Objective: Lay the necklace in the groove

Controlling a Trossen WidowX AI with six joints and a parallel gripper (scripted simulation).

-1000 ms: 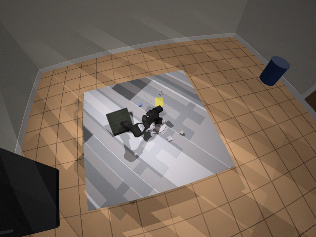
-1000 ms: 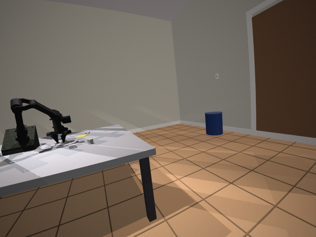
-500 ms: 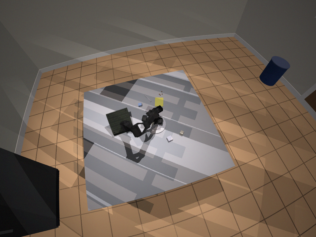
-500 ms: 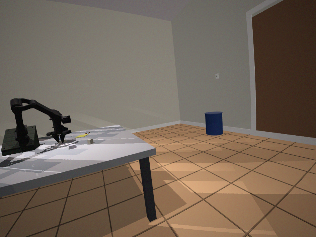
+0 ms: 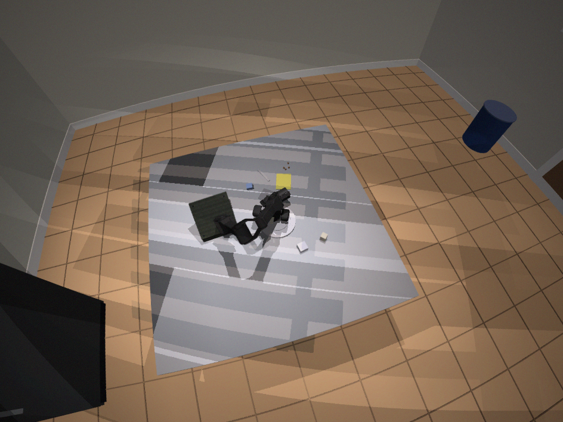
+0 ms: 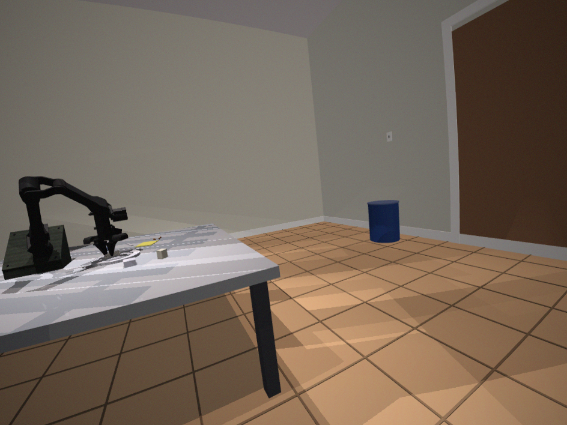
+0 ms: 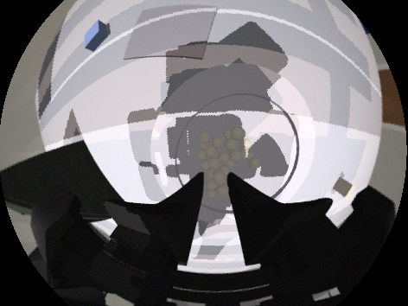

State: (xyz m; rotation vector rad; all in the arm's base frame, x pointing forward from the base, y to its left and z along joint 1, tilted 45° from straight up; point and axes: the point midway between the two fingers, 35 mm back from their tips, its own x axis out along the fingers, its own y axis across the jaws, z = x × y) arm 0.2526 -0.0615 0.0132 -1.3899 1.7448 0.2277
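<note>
The round bead board is 30 mm ahead of my gripper tip, 10 mm to the right of it and 10 mm below it. The rest, counted from my gripper tip: grey card: 170 mm to the left, 40 mm ahead, 10 mm below; blue block: 270 mm to the left, 50 mm behind, 10 mm below; white block: 200 mm to the right, 100 mm ahead.
</note>
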